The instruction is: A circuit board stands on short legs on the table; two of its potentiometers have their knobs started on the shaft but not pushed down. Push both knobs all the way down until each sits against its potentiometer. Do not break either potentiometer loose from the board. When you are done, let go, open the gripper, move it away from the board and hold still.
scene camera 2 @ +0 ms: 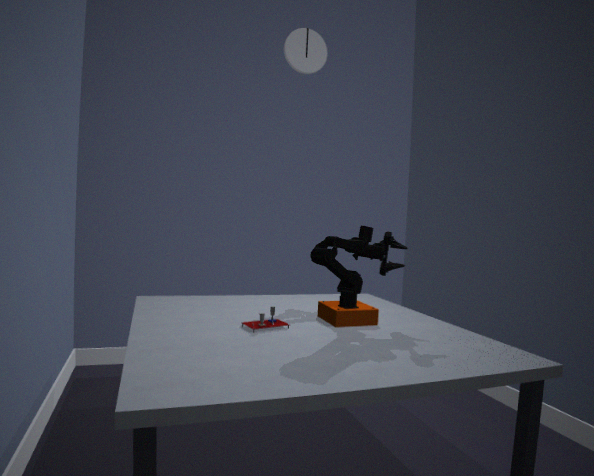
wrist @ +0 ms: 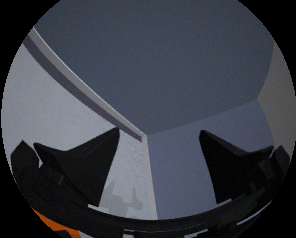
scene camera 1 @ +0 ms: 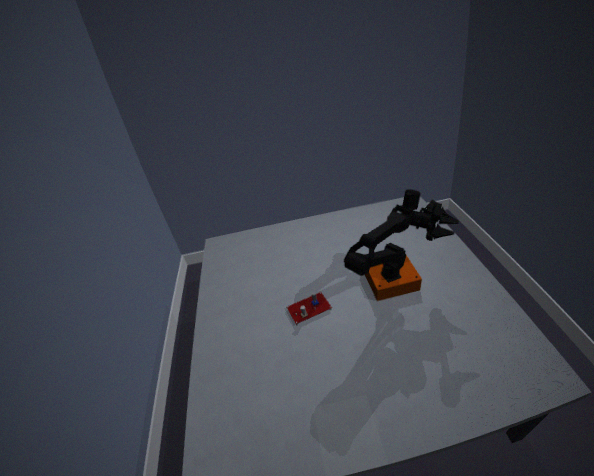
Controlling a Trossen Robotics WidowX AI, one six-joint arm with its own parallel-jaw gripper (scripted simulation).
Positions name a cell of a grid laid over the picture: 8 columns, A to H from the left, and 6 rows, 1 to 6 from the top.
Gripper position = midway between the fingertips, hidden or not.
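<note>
Visible in scene camera 1: my gripper (scene camera 1: G3), open and holding nothing. Scene camera 2 shows my gripper (scene camera 2: F4) too. The wrist view likewise shows my gripper (wrist: E4).
</note>
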